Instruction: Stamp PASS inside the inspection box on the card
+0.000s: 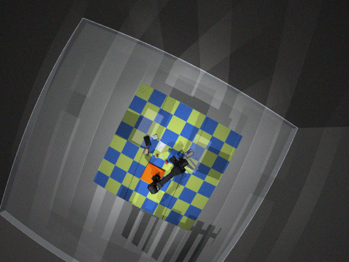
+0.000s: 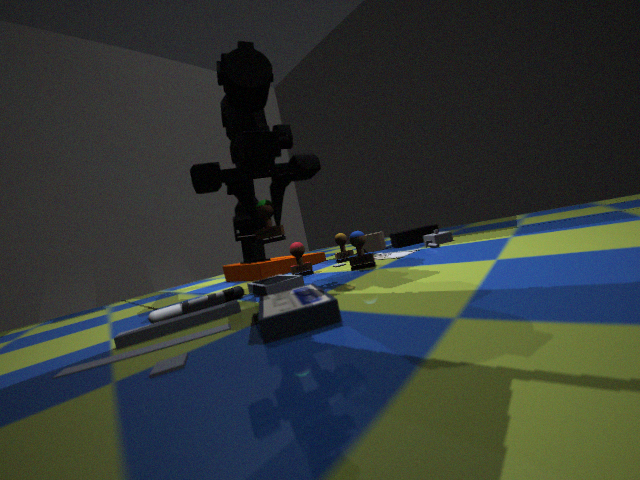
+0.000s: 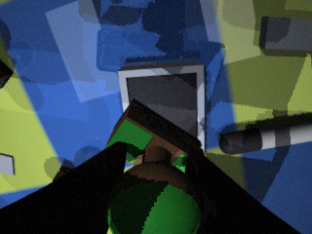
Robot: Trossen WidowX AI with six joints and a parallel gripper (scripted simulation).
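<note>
Right now the ink pad is 20 mm behind my gripper tip and 90 mm below it. From my gripper tip the other things lie so: marker (40 mm behind, 100 mm to the right, 90 mm below); then red-knobbed stamp (80 mm behind, 80 mm to the left, 80 mm below); then green-knobbed stamp (right at my gripper tip).
</note>
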